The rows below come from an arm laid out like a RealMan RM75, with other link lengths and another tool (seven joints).
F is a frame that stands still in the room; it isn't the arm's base.
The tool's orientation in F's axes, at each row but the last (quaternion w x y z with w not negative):
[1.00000 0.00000 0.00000 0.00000]
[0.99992 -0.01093 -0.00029 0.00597]
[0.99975 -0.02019 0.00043 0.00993]
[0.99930 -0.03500 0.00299 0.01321]
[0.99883 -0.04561 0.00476 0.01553]
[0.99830 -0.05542 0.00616 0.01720]
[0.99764 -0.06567 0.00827 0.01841]
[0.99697 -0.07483 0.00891 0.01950]
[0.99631 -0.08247 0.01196 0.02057]
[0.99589 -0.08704 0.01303 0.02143]
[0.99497 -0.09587 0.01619 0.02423]
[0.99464 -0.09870 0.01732 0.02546]
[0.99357 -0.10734 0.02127 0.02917]
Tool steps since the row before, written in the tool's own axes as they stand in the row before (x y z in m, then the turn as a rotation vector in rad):
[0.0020 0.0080 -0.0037 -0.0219 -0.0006 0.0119]
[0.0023 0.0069 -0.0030 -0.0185 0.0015 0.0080]
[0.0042 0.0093 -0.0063 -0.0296 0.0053 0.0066]
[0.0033 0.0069 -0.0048 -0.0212 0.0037 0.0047]
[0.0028 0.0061 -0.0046 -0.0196 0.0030 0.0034]
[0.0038 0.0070 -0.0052 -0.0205 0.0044 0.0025]
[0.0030 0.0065 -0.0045 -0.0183 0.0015 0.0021]
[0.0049 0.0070 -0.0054 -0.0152 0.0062 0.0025]
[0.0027 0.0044 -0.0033 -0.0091 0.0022 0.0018]
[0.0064 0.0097 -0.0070 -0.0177 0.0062 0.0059]
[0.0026 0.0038 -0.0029 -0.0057 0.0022 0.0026]
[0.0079 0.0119 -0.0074 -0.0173 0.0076 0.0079]
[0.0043 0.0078 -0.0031 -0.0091 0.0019 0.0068]
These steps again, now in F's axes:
[0.0020 0.0080 -0.0037 -0.0219 -0.0006 0.0119]
[0.0022 0.0069 -0.0031 -0.0185 0.0015 0.0080]
[0.0040 0.0091 -0.0067 -0.0297 0.0050 0.0064]
[0.0031 0.0066 -0.0053 -0.0213 0.0035 0.0046]
[0.0026 0.0057 -0.0052 -0.0197 0.0027 0.0033]
[0.0035 0.0065 -0.0060 -0.0206 0.0040 0.0023]
[0.0027 0.0060 -0.0054 -0.0183 0.0011 0.0022]
[0.0045 0.0063 -0.0065 -0.0154 0.0059 0.0019]
[0.0024 0.0039 -0.0040 -0.0091 0.0021 0.0017]
[0.0058 0.0086 -0.0088 -0.0178 0.0064 0.0053]
[0.0023 0.0033 -0.0037 -0.0057 0.0024 0.0023]
[0.0070 0.0106 -0.0099 -0.0174 0.0082 0.0069]
[0.0037 0.0072 -0.0049 -0.0090 0.0028 0.0067]

